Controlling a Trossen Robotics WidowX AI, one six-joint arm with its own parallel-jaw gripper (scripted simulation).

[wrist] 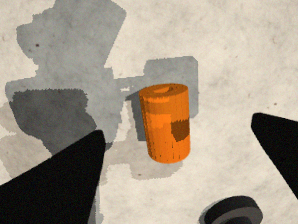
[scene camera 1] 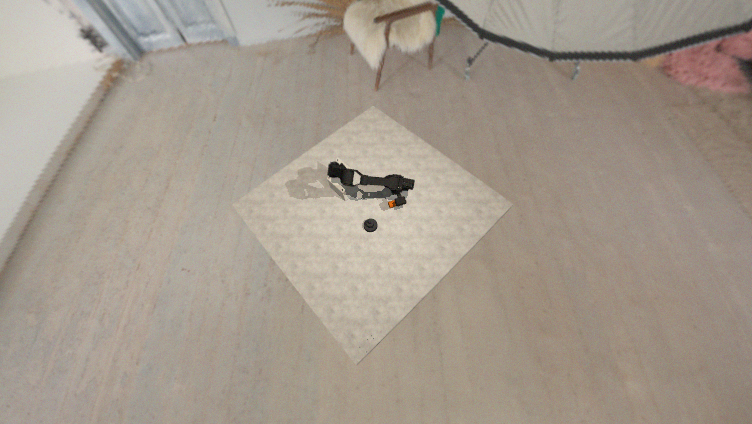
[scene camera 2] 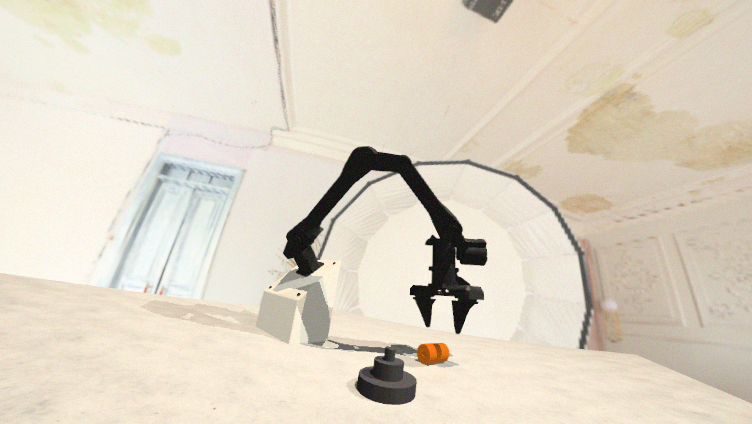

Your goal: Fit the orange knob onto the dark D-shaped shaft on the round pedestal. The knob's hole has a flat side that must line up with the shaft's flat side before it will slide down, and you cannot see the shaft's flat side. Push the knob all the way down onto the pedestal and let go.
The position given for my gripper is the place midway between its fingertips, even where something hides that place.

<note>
My gripper [scene camera 2: 441,330] is open, with nothing in its grasp. Further things: an orange knob [wrist: 165,107].
My gripper shows as well in the wrist view [wrist: 179,128].
</note>
